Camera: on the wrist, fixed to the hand. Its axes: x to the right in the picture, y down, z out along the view.
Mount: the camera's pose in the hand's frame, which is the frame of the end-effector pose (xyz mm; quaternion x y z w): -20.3 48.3 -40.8 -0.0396 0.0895 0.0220 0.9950
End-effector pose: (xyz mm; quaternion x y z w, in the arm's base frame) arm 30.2 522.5 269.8 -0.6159 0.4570 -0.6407 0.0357
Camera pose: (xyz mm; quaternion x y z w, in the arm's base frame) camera -23.5 529.0 231.2 0.5468 -0.4968 0.6737 0.0157
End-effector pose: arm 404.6 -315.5 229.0 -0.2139 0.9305 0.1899 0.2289
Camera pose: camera 383.4 -287.2 285.2 -0.2184 0.9435 0.2117 0.1318
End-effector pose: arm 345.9 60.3 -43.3 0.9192 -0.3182 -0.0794 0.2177
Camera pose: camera 315.0 53.2 15.0 0.9061 -0.3142 -0.0045 0.2832
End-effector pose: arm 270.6 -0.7 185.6 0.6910 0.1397 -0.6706 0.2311
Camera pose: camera 328.8 -18.9 211.8 0.7414 0.1710 -0.5947 0.2595
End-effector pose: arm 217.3 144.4 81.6 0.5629 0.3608 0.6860 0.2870
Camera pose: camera 182.0 93.4 105.3 0.4952 0.3451 0.7535 0.2605
